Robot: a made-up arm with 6 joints. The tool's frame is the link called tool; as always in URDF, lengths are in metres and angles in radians.
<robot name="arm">
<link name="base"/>
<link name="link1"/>
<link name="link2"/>
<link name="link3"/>
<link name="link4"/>
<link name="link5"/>
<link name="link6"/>
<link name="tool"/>
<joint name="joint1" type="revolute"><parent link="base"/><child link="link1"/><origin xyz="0.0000 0.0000 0.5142" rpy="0.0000 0.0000 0.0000"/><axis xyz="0 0 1"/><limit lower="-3.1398" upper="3.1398"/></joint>
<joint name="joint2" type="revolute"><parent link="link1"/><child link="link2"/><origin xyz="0.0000 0.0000 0.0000" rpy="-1.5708 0.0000 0.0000"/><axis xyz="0 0 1"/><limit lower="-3.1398" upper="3.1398"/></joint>
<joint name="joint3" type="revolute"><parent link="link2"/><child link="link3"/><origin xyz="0.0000 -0.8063 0.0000" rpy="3.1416 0.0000 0.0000"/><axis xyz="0 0 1"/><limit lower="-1.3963" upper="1.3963"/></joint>
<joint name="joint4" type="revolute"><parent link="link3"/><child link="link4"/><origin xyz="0.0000 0.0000 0.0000" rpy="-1.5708 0.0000 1.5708"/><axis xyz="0 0 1"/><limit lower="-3.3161" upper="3.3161"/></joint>
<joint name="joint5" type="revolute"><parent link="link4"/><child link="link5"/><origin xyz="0.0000 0.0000 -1.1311" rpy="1.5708 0.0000 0.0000"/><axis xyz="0 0 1"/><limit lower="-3.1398" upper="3.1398"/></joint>
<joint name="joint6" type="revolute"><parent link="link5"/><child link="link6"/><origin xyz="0.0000 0.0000 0.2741" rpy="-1.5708 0.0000 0.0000"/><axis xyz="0 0 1"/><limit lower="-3.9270" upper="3.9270"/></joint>
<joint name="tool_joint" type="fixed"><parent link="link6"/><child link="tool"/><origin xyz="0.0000 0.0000 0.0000" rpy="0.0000 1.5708 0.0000"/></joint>
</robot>
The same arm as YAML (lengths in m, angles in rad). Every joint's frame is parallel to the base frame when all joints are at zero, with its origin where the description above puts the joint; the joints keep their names.
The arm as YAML. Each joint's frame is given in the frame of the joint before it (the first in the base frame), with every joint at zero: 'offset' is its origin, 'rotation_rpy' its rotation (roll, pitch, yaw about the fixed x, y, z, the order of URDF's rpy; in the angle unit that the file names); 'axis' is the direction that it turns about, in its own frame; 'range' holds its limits. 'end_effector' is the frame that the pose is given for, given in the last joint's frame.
length_unit: m
angle_unit: rad
chain:
  - id: joint1
    offset: [0.0, 0.0, 0.5142]
    rotation_rpy: [0.0, 0.0, 0.0]
    axis: "+z"
    range: [-3.1398, 3.1398]
  - id: joint2
    offset: [0.0, 0.0, 0.0]
    rotation_rpy: [0.0, 0.0, 0.0]
    axis: "+y"
    range: [-3.1398, 3.1398]
  - id: joint3
    offset: [0.0, 0.0, 0.8063]
    rotation_rpy: [0.0, 0.0, 0.0]
    axis: "-y"
    range: [-1.3963, 1.3963]
  - id: joint4
    offset: [0.0, 0.0, 0.0]
    rotation_rpy: [0.0, 0.0, 0.0]
    axis: "-x"
    range: [-3.3161, 3.3161]
  - id: joint5
    offset: [1.1311, 0.0, 0.0]
    rotation_rpy: [0.0, 0.0, 0.0]
    axis: "-y"
    range: [-3.1398, 3.1398]
  - id: joint6
    offset: [0.0, -0.2741, 0.0]
    rotation_rpy: [0.0, 0.0, 0.0]
    axis: "-x"
    range: [-3.927, 3.927]
end_effector:
  offset: [0.0, 0.0, 0.0]
  rotation_rpy: [0.0, 0.0, 0.0]

